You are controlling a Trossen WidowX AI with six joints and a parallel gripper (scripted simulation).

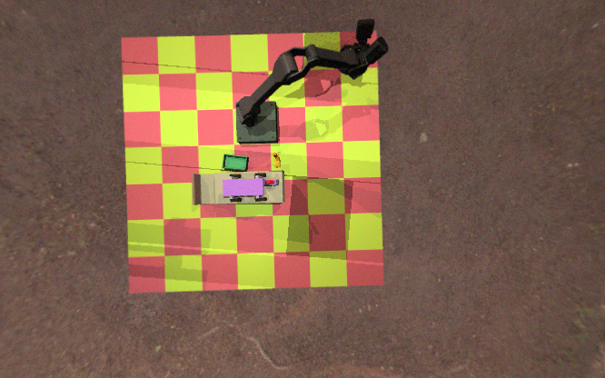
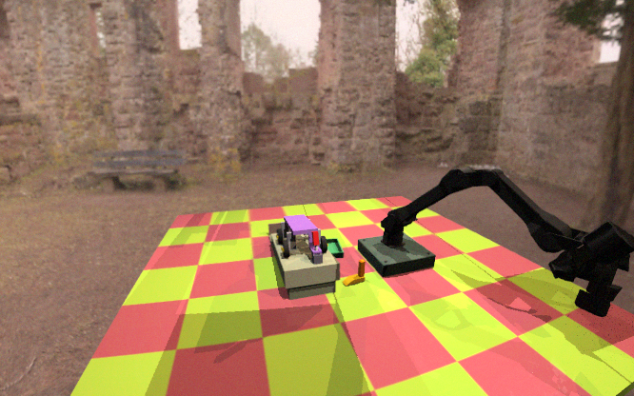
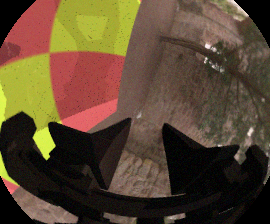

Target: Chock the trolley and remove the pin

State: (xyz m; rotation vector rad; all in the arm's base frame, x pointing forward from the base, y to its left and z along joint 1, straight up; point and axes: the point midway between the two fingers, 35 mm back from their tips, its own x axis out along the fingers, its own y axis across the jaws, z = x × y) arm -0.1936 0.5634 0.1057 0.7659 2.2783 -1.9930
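Right now the yellow chock is 44 cm ahead of my gripper tip, 49 cm to the right of it and 11 cm below it. From my gripper tip the other things lie so: red-headed stop pin: 55 cm ahead, 51 cm to the right; trolley: 55 cm ahead, 63 cm to the right, 2 cm below; green tray: 41 cm ahead, 70 cm to the right, 14 cm below.
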